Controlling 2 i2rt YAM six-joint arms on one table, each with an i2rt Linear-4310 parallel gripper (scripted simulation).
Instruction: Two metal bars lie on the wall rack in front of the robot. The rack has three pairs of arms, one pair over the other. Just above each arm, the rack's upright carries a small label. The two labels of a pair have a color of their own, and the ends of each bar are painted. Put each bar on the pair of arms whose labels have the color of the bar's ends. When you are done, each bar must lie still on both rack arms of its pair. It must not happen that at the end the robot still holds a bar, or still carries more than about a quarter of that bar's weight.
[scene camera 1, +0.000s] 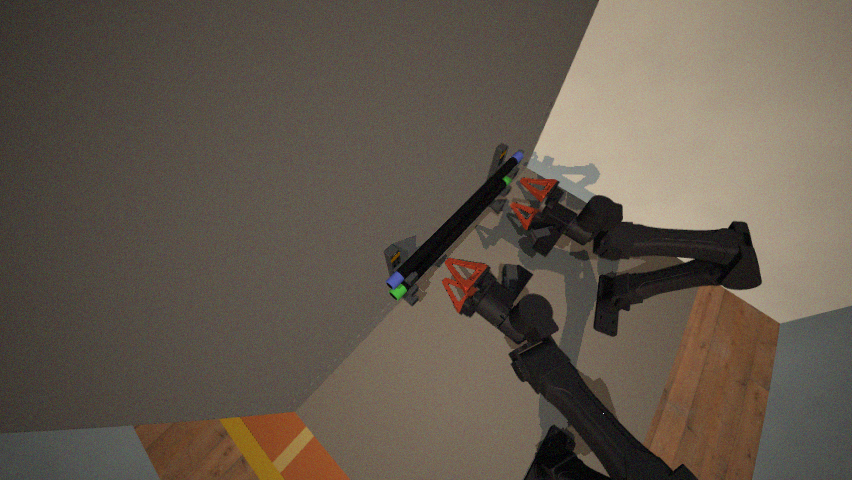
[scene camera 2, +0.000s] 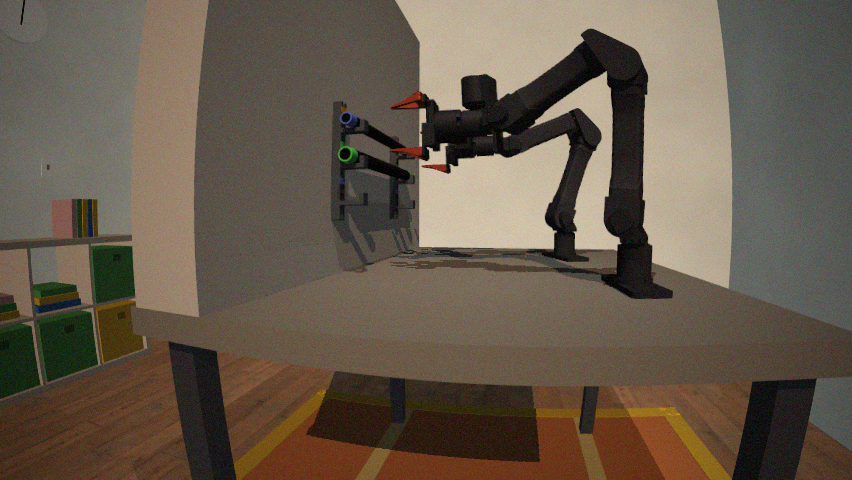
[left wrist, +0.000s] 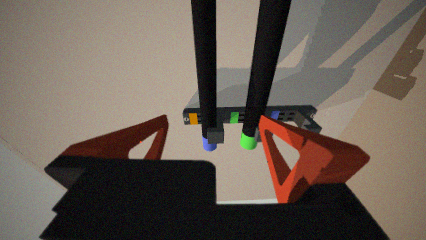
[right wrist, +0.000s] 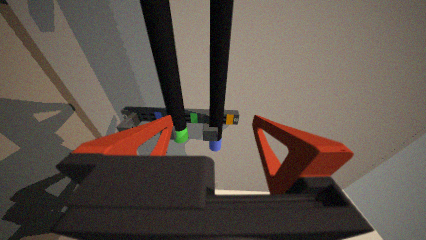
Labels:
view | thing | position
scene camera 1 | my left gripper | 444, 270
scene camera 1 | my right gripper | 515, 192
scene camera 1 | green-ended bar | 466, 222
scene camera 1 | blue-ended bar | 397, 277
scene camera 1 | grey wall panel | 202, 202
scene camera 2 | my left gripper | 391, 129
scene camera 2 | green-ended bar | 347, 154
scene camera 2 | grey wall panel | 232, 139
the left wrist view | my left gripper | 213, 120
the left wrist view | grey wall panel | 77, 77
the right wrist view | my right gripper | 212, 119
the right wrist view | grey wall panel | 347, 78

